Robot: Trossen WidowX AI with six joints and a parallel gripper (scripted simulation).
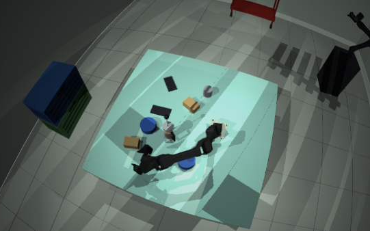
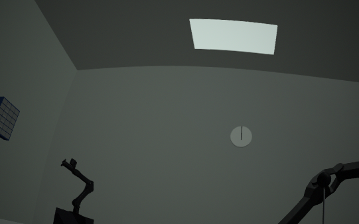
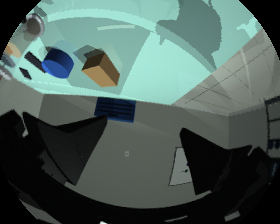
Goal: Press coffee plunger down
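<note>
Now: the coffee press 28 cm to the right of my gripper tip, 15 cm behind it and 5 cm below it. The rest, counted from my gripper tip: grey cup: 71 cm to the right, 34 cm behind, 14 cm below.
</note>
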